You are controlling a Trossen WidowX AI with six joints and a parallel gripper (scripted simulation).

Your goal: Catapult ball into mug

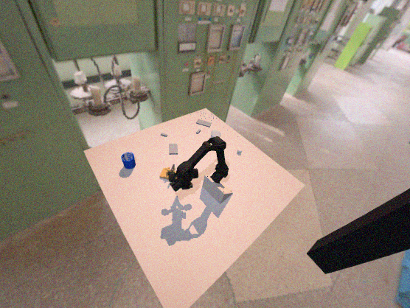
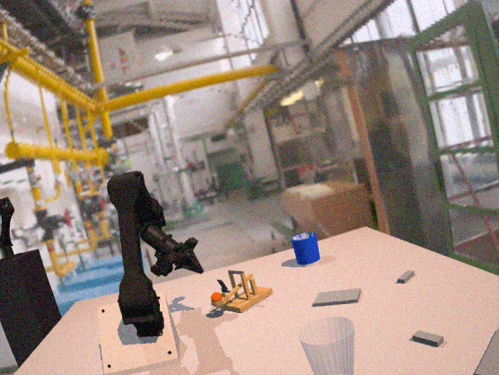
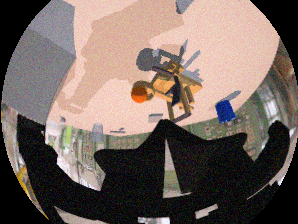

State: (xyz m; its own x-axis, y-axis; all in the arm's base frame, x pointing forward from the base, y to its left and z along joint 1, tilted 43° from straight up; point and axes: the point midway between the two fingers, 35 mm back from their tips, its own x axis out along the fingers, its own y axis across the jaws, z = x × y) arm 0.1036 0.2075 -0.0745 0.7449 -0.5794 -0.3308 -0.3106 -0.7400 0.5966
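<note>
Right now my gripper tip is 70 mm above the orange ball, 40 mm to the left of it and 20 mm short of it. Round my gripper tip: wooden catapult: 80 mm below, 60 mm ahead, 10 mm to the left; then blue mug: 340 mm ahead, 250 mm to the left, 100 mm below; then clear cup: 490 mm to the right, 240 mm ahead, 100 mm below.
</note>
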